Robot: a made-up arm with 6 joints. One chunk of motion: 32 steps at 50 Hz.
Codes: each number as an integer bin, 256 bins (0 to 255) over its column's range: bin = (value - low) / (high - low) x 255, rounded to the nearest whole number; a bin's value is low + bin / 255 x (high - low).
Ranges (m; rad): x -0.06..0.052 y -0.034..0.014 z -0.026..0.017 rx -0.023..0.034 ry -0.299..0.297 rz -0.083..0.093
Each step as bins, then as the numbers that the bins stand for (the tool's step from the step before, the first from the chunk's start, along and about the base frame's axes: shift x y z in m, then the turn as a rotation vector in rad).
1 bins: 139 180 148 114 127 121
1 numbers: 0.00105 -0.00012 -0.00104 0.00248 -0.00217 0.00051
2 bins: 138 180 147 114 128 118
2 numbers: 0.00061 -0.00012 -0.00121 0.00248 0.00017 -0.00156
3 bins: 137 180 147 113 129 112
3 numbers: 0.00017 -0.00012 -0.00121 0.00226 0.00251 -0.00570
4 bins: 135 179 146 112 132 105
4 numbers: -0.00071 -0.00031 -0.00138 0.00204 0.00952 -0.01053
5 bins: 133 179 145 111 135 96
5 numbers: -0.00158 -0.00031 -0.00155 0.00181 0.01653 -0.01674
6 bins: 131 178 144 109 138 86
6 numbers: -0.00246 -0.00049 -0.00172 0.00136 0.02354 -0.02364
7 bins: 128 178 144 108 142 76
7 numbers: -0.00378 -0.00049 -0.00172 0.00114 0.03289 -0.03055
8 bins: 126 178 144 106 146 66
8 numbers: -0.00466 -0.00049 -0.00172 0.00069 0.04224 -0.03745
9 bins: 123 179 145 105 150 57
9 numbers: -0.00598 -0.00031 -0.00155 0.00047 0.05159 -0.04366
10 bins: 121 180 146 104 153 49
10 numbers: -0.00685 -0.00012 -0.00138 0.00025 0.05860 -0.04918
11 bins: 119 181 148 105 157 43
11 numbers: -0.00773 0.00007 -0.00104 0.00047 0.06795 -0.05332
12 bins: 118 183 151 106 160 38
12 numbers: -0.00817 0.00045 -0.00054 0.00069 0.07496 -0.05677
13 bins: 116 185 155 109 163 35
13 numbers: -0.00905 0.00082 0.00014 0.00136 0.08197 -0.05884
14 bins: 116 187 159 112 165 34
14 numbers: -0.00905 0.00120 0.00081 0.00204 0.08665 -0.05953
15 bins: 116 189 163 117 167 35
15 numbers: -0.00905 0.00158 0.00149 0.00315 0.09132 -0.05884
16 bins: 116 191 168 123 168 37
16 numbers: -0.00905 0.00195 0.00233 0.00449 0.09366 -0.05746
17 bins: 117 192 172 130 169 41
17 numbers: -0.00861 0.00214 0.00300 0.00606 0.09600 -0.05470
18 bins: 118 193 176 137 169 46
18 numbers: -0.00817 0.00233 0.00368 0.00762 0.09600 -0.05125
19 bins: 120 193 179 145 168 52
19 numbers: -0.00729 0.00233 0.00418 0.00941 0.09366 -0.04711
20 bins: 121 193 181 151 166 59
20 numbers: -0.00685 0.00233 0.00452 0.01075 0.08898 -0.04228
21 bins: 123 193 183 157 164 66
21 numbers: -0.00598 0.00233 0.00486 0.01209 0.08431 -0.03745
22 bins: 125 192 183 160 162 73
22 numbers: -0.00510 0.00214 0.00486 0.01276 0.07964 -0.03262
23 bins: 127 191 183 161 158 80
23 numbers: -0.00422 0.00195 0.00486 0.01299 0.07029 -0.02778
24 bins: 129 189 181 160 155 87
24 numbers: -0.00334 0.00158 0.00452 0.01276 0.06327 -0.02295
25 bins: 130 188 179 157 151 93
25 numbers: -0.00290 0.00139 0.00418 0.01209 0.05393 -0.01881
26 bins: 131 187 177 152 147 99
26 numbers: -0.00246 0.00120 0.00385 0.01098 0.04458 -0.01467
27 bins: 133 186 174 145 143 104
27 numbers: -0.00158 0.00101 0.00334 0.00941 0.03523 -0.01122
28 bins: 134 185 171 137 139 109
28 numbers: -0.00115 0.00082 0.00284 0.00762 0.02588 -0.00777
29 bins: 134 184 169 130 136 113
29 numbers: -0.00115 0.00064 0.00250 0.00606 0.01887 -0.00501
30 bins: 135 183 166 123 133 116
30 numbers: -0.00071 0.00045 0.00199 0.00449 0.01185 -0.00294
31 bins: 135 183 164 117 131 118
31 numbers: -0.00071 0.00045 0.00165 0.00315 0.00718 -0.00156
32 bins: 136 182 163 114 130 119
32 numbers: -0.00027 0.00026 0.00149 0.00248 0.00484 -0.00087
